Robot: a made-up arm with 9 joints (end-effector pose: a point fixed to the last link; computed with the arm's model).
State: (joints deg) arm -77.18 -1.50 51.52 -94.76 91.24 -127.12 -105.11 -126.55 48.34
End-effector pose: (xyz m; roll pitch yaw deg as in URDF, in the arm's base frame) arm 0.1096 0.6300 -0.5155 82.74 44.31 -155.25
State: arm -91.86 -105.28 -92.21 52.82 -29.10 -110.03 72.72 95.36 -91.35
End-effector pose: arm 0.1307 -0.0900 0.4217 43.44 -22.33 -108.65
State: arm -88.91 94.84 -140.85 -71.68 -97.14 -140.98 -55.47 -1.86 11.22
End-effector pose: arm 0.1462 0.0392 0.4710 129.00 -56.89 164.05
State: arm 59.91 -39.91 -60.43 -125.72 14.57 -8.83 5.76 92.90 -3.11
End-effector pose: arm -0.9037 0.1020 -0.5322 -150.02 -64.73 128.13
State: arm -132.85 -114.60 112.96 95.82 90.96 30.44 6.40 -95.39 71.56
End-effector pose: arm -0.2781 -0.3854 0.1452 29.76 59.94 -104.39
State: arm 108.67 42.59 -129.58 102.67 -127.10 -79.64 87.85 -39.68 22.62
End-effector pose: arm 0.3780 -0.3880 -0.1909 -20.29 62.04 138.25
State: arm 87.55 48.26 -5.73 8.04 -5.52 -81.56 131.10 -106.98 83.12
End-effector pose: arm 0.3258 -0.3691 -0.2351 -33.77 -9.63 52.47
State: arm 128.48 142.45 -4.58 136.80 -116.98 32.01 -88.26 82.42 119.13
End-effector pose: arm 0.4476 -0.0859 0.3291 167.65 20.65 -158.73
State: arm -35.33 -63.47 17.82 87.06 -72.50 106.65 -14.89 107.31 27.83
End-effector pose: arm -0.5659 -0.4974 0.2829 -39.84 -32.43 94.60
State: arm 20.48 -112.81 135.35 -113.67 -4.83 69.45 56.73 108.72 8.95
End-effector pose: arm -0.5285 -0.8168 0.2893 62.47 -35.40 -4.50
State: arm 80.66 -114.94 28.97 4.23 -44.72 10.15 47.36 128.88 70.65
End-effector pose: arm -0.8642 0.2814 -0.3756 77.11 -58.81 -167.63
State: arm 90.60 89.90 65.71 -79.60 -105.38 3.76 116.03 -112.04 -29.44
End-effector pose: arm -0.0532 -0.1102 0.1537 94.88 -1.42 76.98
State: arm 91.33 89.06 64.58 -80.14 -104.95 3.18 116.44 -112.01 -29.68
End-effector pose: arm -0.0541 -0.1077 0.1609 95.93 -0.58 75.50
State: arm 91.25 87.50 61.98 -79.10 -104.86 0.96 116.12 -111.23 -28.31
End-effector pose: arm -0.0558 -0.1119 0.1764 95.74 2.35 73.53
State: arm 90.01 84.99 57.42 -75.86 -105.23 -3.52 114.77 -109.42 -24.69
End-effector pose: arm -0.0566 -0.1281 0.2027 93.81 8.13 71.59
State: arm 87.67 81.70 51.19 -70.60 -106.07 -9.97 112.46 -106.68 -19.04
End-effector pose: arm -0.0527 -0.1610 0.2376 90.69 16.37 71.26
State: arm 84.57 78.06 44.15 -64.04 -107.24 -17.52 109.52 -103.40 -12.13
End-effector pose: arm -0.0402 -0.2123 0.2742 87.53 25.51 74.23
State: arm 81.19 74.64 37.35 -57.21 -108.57 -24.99 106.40 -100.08 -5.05
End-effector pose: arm -0.0175 -0.2757 0.3036 85.60 33.35 81.13
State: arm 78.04 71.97 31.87 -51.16 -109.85 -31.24 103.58 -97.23 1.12
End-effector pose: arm 0.0113 -0.3371 0.3193 84.81 38.42 90.10
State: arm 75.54 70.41 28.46 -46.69 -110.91 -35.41 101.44 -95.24 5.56
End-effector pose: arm 0.0377 -0.3825 0.3225 84.07 40.82 97.85
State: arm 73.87 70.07 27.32 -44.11 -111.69 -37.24 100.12 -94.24 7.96
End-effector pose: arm 0.0542 -0.4059 0.3195 82.79 41.57 102.25
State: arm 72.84 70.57 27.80 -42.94 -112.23 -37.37 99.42 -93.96 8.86
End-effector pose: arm 0.0610 -0.4129 0.3146 81.11 41.54 103.75
